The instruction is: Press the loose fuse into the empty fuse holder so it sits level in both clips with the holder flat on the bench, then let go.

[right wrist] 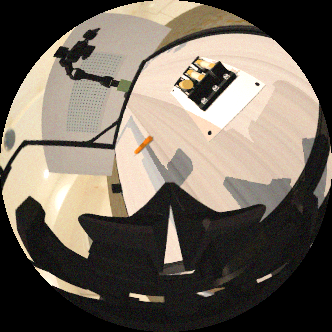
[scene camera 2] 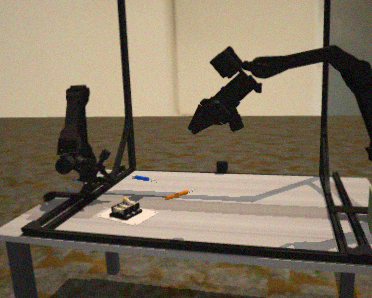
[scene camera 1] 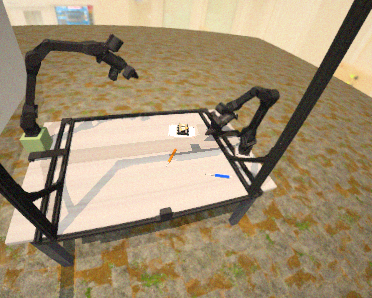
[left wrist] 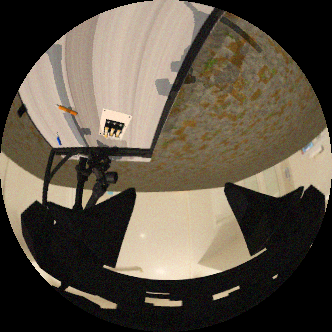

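Pixels of known places: left gripper, fingertip midpoint: (scene camera 2: 190, 131) (scene camera 1: 134, 74) (left wrist: 181, 190); right gripper, fingertip midpoint: (right wrist: 169, 186) (scene camera 2: 116, 183) (scene camera 1: 205, 134) (left wrist: 89, 148); left arm's base, origin of the base link: (right wrist: 118, 83) (scene camera 1: 33, 132); right arm's base, origin of the base link: (scene camera 2: 86, 179) (scene camera 1: 243, 151) (left wrist: 82, 158).
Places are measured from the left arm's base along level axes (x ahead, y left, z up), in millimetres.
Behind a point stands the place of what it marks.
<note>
The black fuse holder (scene camera 1: 183, 130) {x 812, y 95, z -97 mm} (scene camera 2: 126, 212) {x 787, y 137, z -85 mm} (left wrist: 114, 126) {x 782, y 114, z -82 mm} (right wrist: 212, 87) {x 840, y 93, z -94 mm} sits on a white plate (scene camera 2: 148, 216) {x 726, y 102, z -107 mm} (left wrist: 118, 115) {x 741, y 124, z -107 mm} (right wrist: 232, 105) {x 875, y 84, z -107 mm} on the bench. Two fuses lie in it side by side. The loose fuse (right wrist: 186, 84) {x 829, y 74, z -62 mm} shows a round end toward the right wrist camera and looks tilted; its seating in the clips is unclear. My right gripper (scene camera 1: 209, 132) {x 913, y -19, z -43 mm} (right wrist: 169, 186) {x 913, y -19, z -43 mm} is shut and empty, low near the bench frame, to the right of the holder in scene camera 1 and apart from it. My left gripper (scene camera 1: 135, 75) {x 522, y 223, z 206 mm} (scene camera 2: 192, 131) {x 522, y 223, z 206 mm} (left wrist: 181, 190) {x 522, y 223, z 206 mm} is open and empty, high above the bench.
An orange-handled tool (scene camera 1: 172, 155) {x 708, y -117, z -98 mm} (scene camera 2: 177, 194) {x 705, y -108, z -100 mm} (left wrist: 67, 109) {x 704, y -107, z -100 mm} (right wrist: 144, 145) {x 723, y -101, z -102 mm} lies near the bench's middle. A blue-handled tool (scene camera 1: 222, 176) {x 940, y -286, z -98 mm} (scene camera 2: 141, 178) {x 940, y -272, z -102 mm} (left wrist: 59, 140) {x 936, y -274, z -99 mm} lies farther off. Black frame bars (scene camera 1: 135, 115) {x 516, y 268, z -95 mm} (scene camera 2: 200, 247) {x 484, y 285, z -95 mm} edge the bench. A green block (scene camera 1: 36, 142) {x 26, y -50, z -22 mm} is under the left arm.
</note>
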